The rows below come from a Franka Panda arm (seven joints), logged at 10 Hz.
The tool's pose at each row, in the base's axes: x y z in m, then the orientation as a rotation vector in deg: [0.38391, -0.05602, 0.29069, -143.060, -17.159, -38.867]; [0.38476, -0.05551, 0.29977, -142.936, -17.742, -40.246]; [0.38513, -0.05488, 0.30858, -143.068, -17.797, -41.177]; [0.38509, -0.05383, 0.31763, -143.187, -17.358, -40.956]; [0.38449, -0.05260, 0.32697, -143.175, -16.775, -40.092]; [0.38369, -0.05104, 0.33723, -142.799, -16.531, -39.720]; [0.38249, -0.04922, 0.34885, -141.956, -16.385, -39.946]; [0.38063, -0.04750, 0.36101, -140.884, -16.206, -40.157]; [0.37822, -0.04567, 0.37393, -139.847, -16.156, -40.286]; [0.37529, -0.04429, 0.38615, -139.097, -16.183, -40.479]
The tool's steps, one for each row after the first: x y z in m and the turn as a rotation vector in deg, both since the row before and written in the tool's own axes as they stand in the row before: [0.00551, -0.00409, -0.00603, -0.223, 0.822, -0.745]; [0.00511, -0.00414, -0.00591, -0.391, 0.561, -0.290]; [0.00501, -0.00467, -0.00601, -0.091, -0.090, 0.351]; [0.00467, -0.00516, -0.00638, 0.201, -0.446, 0.631]; [0.00491, -0.00597, -0.00697, 0.431, -0.091, 0.314]; [0.00526, -0.00699, -0.00795, 0.707, 0.412, 0.151]; [0.00503, -0.00748, -0.00854, 0.919, 0.475, 0.207]; [0.00502, -0.00826, -0.00909, 0.924, 0.386, 0.132]; [0.00423, -0.00790, -0.00891, 0.646, 0.332, 0.022]
